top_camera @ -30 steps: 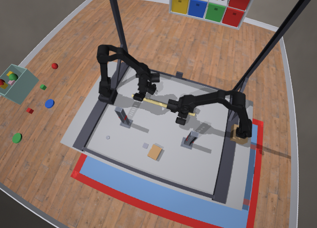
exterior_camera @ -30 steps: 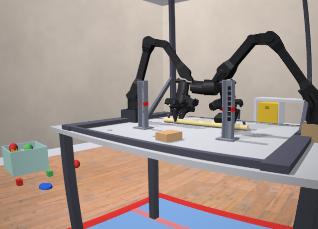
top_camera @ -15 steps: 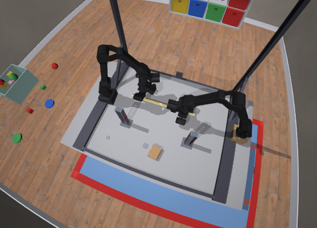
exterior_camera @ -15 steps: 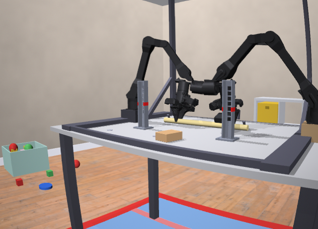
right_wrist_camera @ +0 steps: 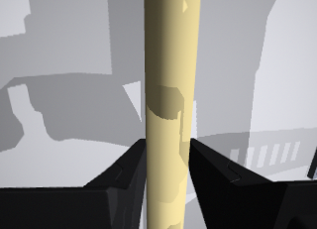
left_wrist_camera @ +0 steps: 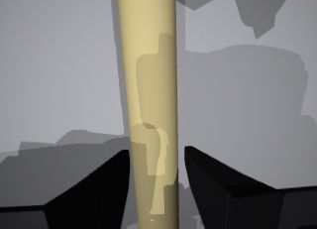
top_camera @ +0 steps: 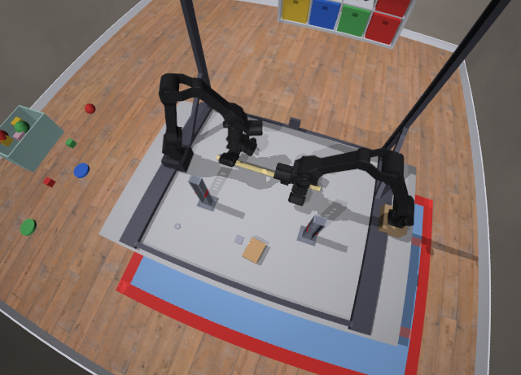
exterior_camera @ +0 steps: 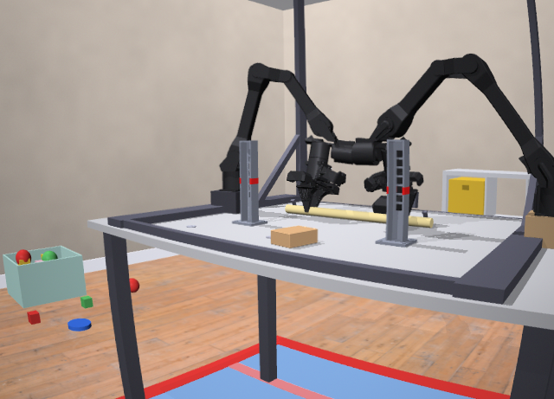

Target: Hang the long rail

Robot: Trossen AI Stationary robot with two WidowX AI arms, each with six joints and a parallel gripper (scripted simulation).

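My left gripper is now 1 cm past the long pale yellow rail, 15 cm to the left of it and 1 cm above it. Also, from my left hand: tan box 31 cm ahead, 10 cm to the right, 2 cm below.
My right gripper is now 1 cm short of the long pale yellow rail, 15 cm to the right of it and 1 cm above it. Also, from my right hand: tan box (34 cm ahead, 20 cm to the left, 3 cm below).
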